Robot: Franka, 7 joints.
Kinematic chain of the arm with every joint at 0, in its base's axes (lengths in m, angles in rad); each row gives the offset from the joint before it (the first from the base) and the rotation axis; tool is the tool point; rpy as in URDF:
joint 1: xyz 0 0 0.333 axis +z
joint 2: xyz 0 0 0 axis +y
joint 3: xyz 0 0 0.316 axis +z
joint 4: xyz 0.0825 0 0 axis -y
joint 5: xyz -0.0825 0 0.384 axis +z
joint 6: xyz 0 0 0 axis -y
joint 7: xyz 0.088 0 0 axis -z
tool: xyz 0 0 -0.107 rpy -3.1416 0 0
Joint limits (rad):
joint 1: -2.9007..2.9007
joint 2: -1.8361..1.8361
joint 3: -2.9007..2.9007
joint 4: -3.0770..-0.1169
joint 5: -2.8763..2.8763
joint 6: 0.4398..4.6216
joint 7: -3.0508..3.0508
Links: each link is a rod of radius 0.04 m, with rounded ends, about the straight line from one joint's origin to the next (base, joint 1, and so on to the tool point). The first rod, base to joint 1, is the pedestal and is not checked.
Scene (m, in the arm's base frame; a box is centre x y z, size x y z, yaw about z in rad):
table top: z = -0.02
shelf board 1: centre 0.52 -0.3 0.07 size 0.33 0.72 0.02 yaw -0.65
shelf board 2: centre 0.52 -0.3 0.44 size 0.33 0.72 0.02 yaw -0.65
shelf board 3: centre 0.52 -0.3 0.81 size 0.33 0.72 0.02 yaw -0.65
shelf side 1: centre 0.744 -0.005 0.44 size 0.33 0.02 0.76 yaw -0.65
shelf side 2: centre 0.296 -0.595 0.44 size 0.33 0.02 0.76 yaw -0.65
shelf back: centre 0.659 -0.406 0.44 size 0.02 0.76 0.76 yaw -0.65
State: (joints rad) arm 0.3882 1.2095 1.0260 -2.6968 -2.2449 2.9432 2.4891
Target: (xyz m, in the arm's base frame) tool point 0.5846 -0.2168 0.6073
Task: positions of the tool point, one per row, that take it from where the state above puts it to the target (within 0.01 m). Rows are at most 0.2 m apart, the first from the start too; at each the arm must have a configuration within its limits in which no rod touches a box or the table.
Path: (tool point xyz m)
1: -0.0646 0.3044 0.1210
2: 0.0773 0.3128 0.1137
3: 0.2201 0.2837 0.1502
4: 0.3384 0.2187 0.2292
5: 0.4091 0.1292 0.3423
6: 0.4173 0.0338 0.4747
7: 0.3598 -0.0459 0.6073
8: 0.4387 -0.0934 0.6288
9: 0.5157 -0.1509 0.6291
10: 0.5846 -0.2168 0.6073

